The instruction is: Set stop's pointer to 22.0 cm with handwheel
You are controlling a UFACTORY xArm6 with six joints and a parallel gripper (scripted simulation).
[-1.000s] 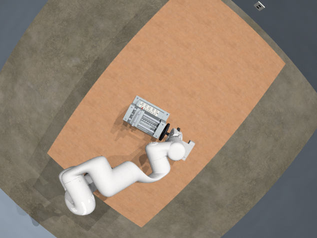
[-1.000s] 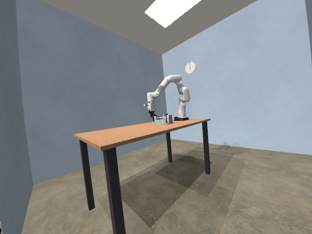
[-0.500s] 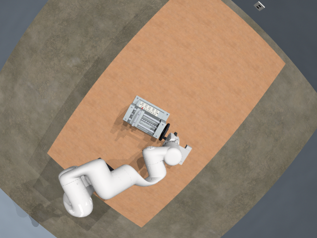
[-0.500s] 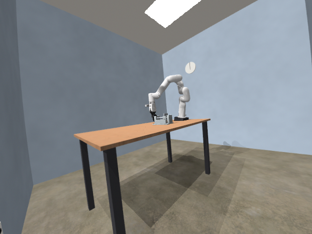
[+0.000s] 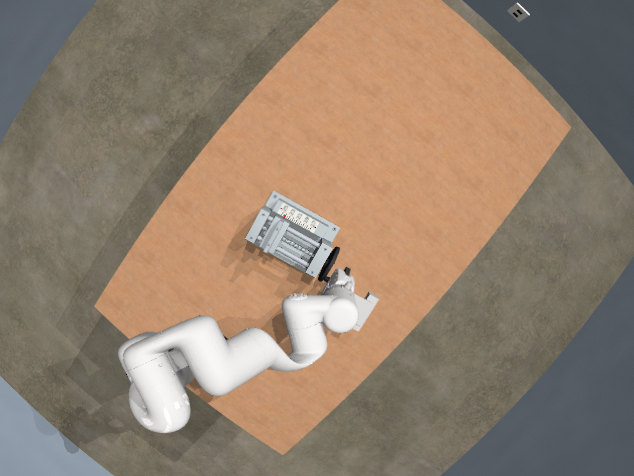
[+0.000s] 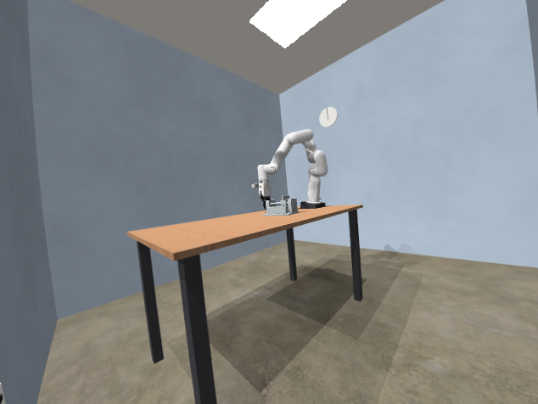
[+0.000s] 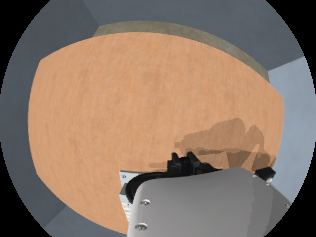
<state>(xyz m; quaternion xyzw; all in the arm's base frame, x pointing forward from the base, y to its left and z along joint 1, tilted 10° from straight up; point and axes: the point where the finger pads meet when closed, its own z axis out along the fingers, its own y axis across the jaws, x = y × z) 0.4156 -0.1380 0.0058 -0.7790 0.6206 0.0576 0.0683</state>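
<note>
My gripper is now 20 mm to the right of the handwheel.
</note>
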